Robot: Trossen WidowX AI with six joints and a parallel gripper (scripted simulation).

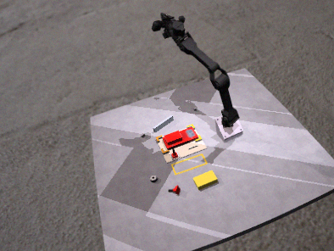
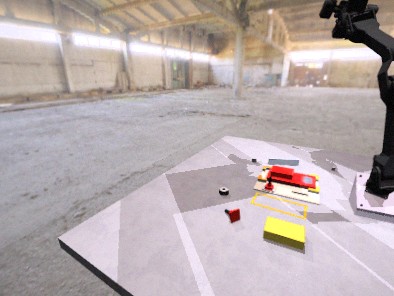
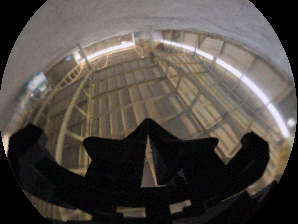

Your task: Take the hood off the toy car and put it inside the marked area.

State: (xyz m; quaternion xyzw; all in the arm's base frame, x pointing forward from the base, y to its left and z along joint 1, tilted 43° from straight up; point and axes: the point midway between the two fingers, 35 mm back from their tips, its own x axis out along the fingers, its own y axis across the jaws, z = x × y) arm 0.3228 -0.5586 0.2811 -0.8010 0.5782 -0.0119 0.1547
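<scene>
The red hood lies 700 mm below my gripper tip, 210 mm to the left of it and 110 mm ahead of it. Round my gripper tip: yellow block: 730 mm below, 570 mm to the left, 10 mm ahead; dark wheel: 730 mm below, 460 mm to the left, 270 mm ahead.
</scene>
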